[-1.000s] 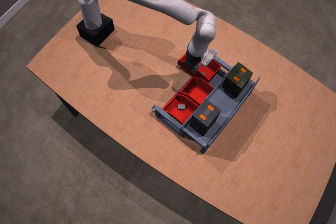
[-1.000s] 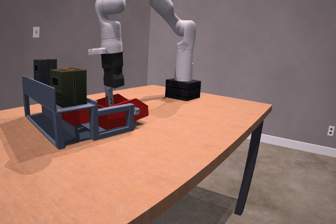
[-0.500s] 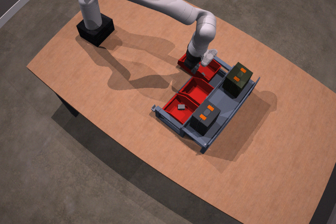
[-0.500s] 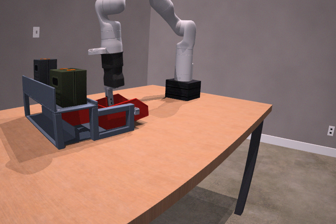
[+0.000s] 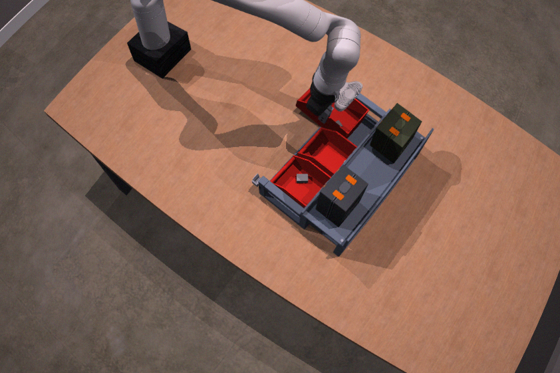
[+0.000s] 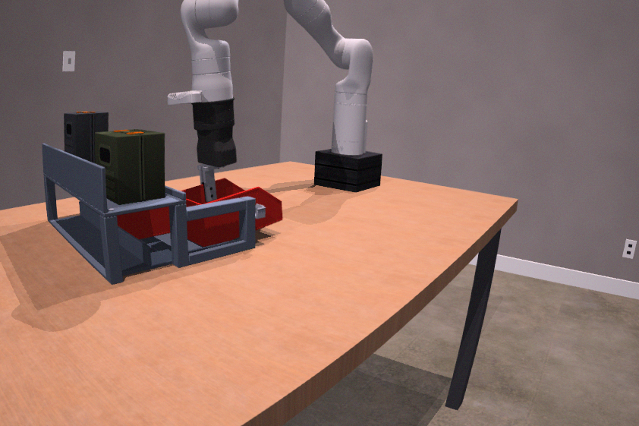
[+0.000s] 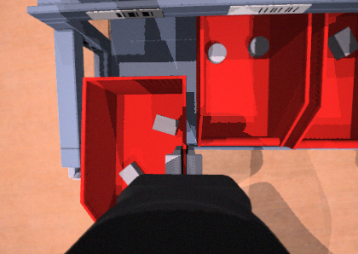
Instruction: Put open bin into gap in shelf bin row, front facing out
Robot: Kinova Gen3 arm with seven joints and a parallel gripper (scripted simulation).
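Right now the shelf lip is 70 mm to the right of my hand and 70 mm below it. From my hand the other things lie so: black box (200 mm ahead, 170 mm to the right, 90 mm above); green box (180 mm ahead, 70 mm above, 60 mm to the left).
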